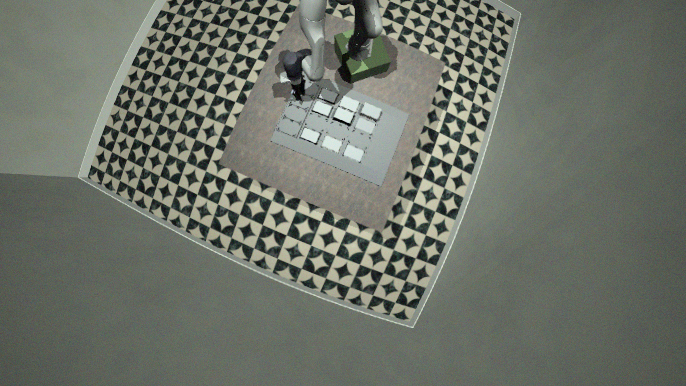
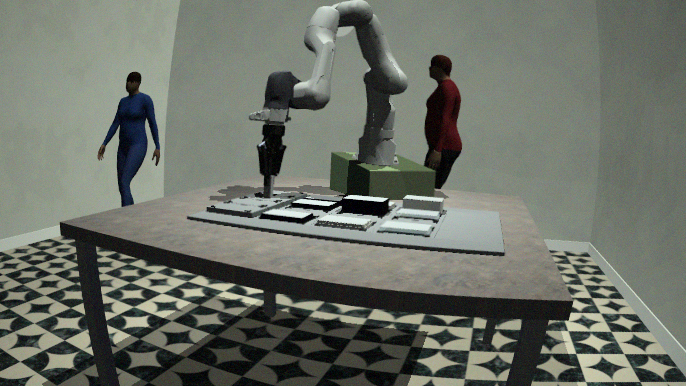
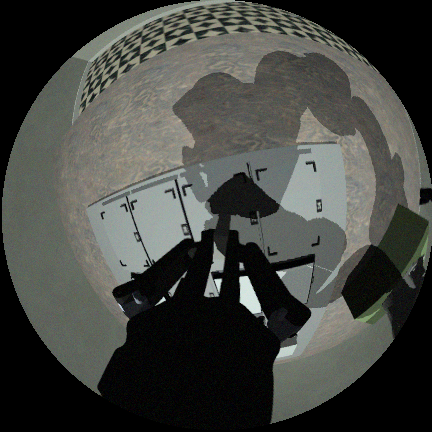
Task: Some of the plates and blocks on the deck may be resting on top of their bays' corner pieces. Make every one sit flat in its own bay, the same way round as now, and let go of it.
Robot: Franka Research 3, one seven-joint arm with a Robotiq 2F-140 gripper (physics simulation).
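A grey deck point(image 1: 390, 150) point(image 2: 475, 232) point(image 3: 330, 175) with cornered bays lies on the table. My gripper point(image 1: 298, 97) point(image 2: 268, 194) point(image 3: 224, 223) is shut and empty, pointing down low over the deck's left column of bays, near its far end. A shaded plate point(image 1: 328, 95) lies to its right, with a white plate point(image 1: 322, 108) nearer the front. A tall dark-sided block point(image 1: 344, 115) point(image 2: 366, 205) and a pale block point(image 1: 371, 111) point(image 2: 423, 203) stand further right. A dark-sided plate point(image 1: 310, 135) point(image 2: 286, 215) is in the front row. Whether each sits flat or on corners is too small to tell.
The green base point(image 1: 372, 70) point(image 2: 400, 182) point(image 3: 407, 237) of the arm stands behind the deck on the brown table point(image 1: 260, 145) point(image 2: 200, 250). Two people, in blue point(image 2: 134, 120) and in red point(image 2: 444, 112), stand beyond the table. The arm's shadow falls across the far left bays.
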